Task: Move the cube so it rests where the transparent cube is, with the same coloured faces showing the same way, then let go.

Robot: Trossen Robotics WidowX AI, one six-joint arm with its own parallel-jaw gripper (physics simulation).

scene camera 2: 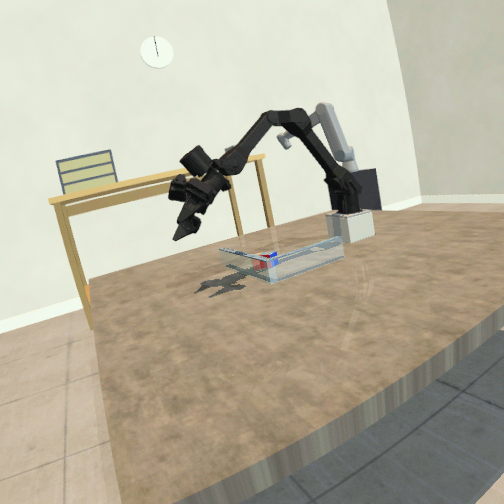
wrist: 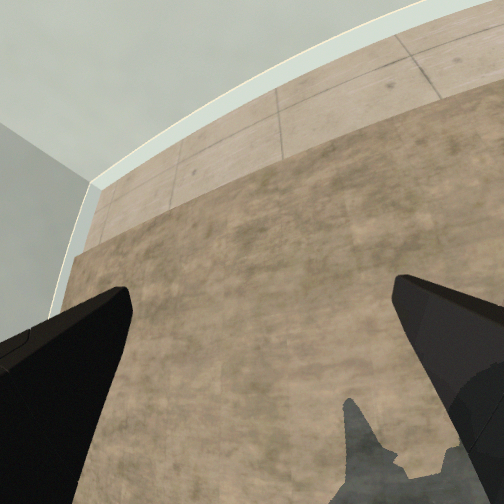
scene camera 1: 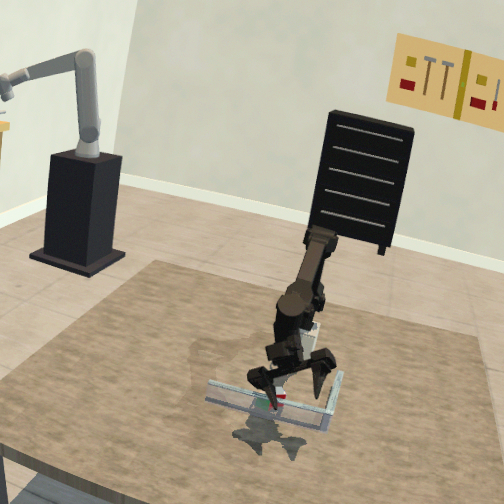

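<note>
A small cube with red, green and white faces rests on the table inside a clear, glass-like frame. In the second scene view the cube shows red and blue faces at the frame's near-left end. My gripper hangs open and empty in the air above the cube. In the second scene view the gripper is raised well above the table, to the left of the cube. The wrist view shows both dark fingers spread wide with only bare table between them. I cannot tell the transparent cube apart from the frame.
A black slatted rack stands behind the table. A second grey arm on a black pedestal stands at the far left. A wooden side table stands by the wall. The table's edge runs close along the front.
</note>
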